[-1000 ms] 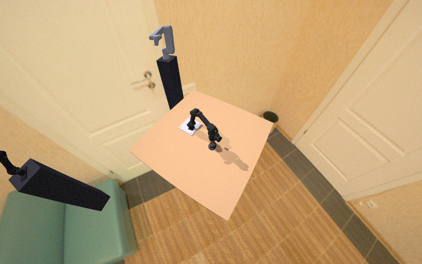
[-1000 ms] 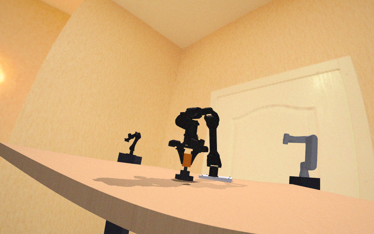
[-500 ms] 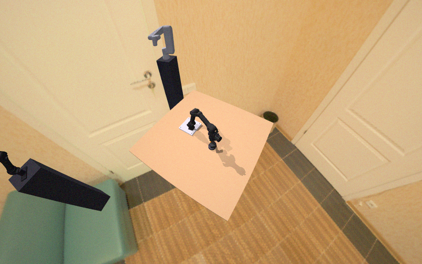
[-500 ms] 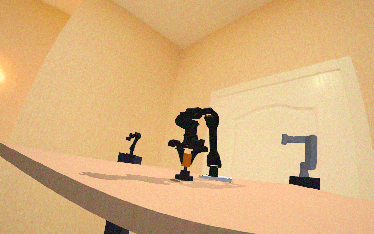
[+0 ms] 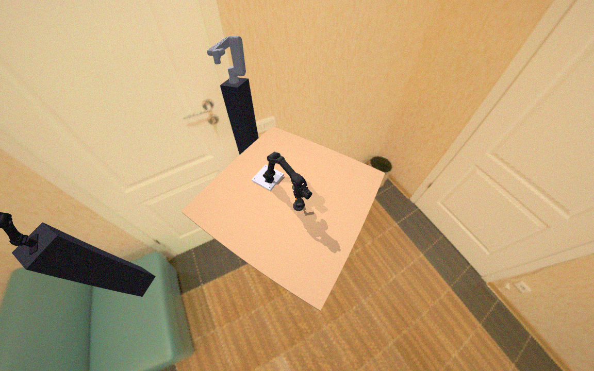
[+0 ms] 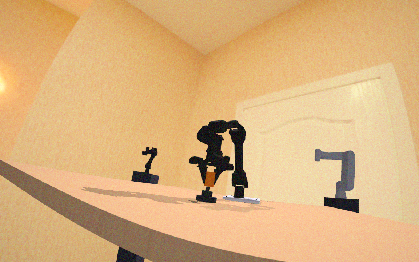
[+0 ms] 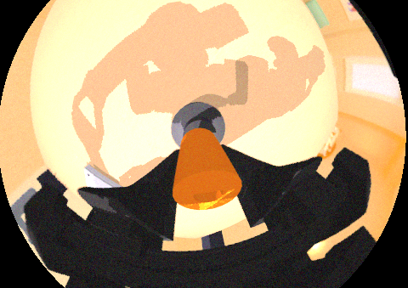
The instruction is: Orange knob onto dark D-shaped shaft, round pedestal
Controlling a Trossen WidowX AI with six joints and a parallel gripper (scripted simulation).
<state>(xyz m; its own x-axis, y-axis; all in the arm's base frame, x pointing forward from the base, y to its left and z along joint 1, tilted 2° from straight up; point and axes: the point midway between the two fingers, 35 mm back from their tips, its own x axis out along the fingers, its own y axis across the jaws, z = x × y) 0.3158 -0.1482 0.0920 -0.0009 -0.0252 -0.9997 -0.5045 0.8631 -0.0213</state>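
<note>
The orange knob is 2 cm above my gripper tip. From my gripper tip the other things lie so: round pedestal (1 cm ahead, 4 cm below).
</note>
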